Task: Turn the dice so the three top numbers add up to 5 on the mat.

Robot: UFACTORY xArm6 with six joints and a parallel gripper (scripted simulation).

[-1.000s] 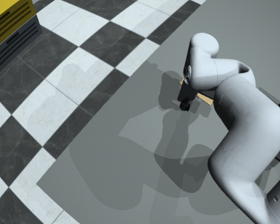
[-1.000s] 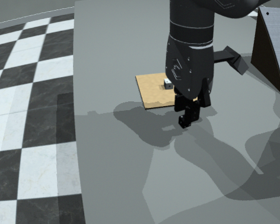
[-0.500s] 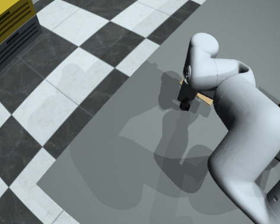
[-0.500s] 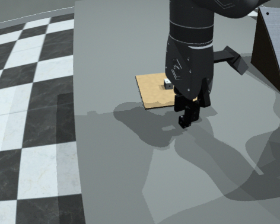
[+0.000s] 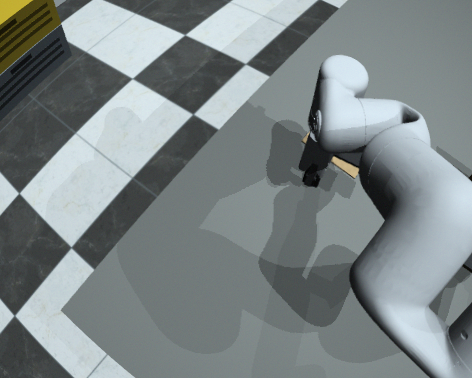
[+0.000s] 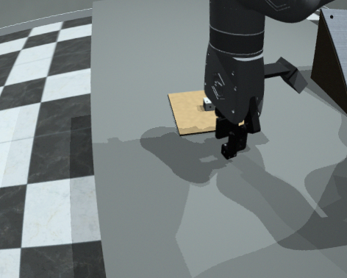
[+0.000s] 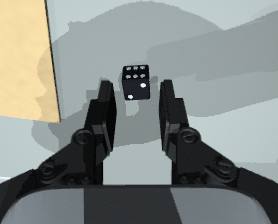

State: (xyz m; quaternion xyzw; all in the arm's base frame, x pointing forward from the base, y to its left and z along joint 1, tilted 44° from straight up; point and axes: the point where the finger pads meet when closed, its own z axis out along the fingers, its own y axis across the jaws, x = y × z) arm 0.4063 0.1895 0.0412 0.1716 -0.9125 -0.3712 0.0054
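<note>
My gripper is now 4 cm above the black die. Also, from my hand: red die (14 cm to the right, 4 cm behind, 3 cm below); then white die (14 cm to the right, 3 cm below, 1 cm ahead); then tan mat (14 cm to the right, 4 cm below, 1 cm ahead).
</note>
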